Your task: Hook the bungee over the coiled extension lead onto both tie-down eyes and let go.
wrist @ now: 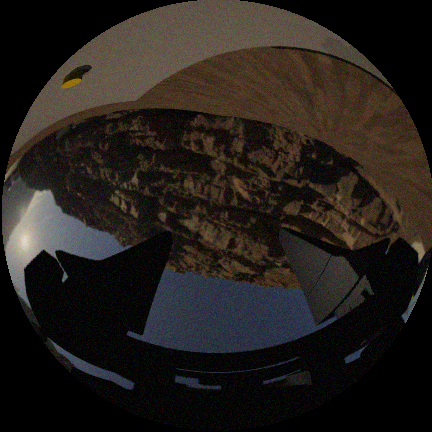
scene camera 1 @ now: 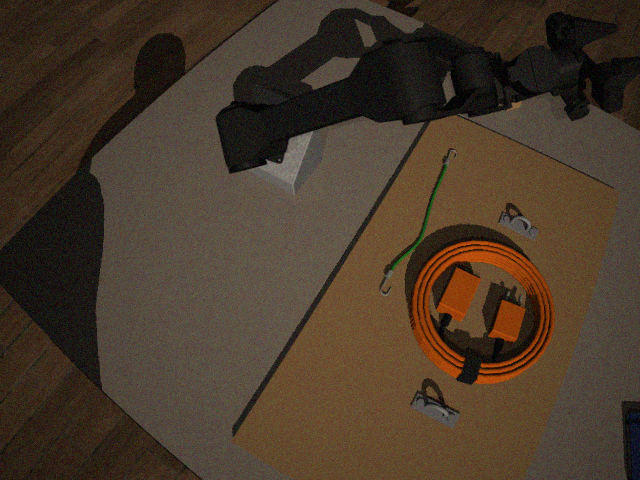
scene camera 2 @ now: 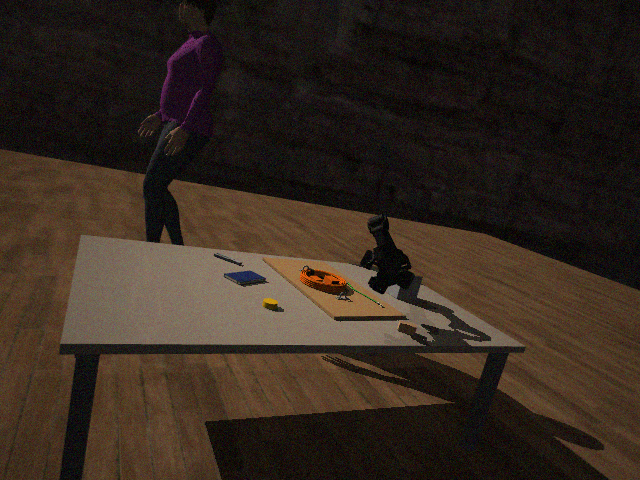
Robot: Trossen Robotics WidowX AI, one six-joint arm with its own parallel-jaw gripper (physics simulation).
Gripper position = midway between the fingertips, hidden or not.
My gripper [scene camera 2: 385, 266] is open, holding nothing. An orange coiled extension lead [scene camera 1: 456, 299] rests on a brown board [scene camera 2: 358, 307].
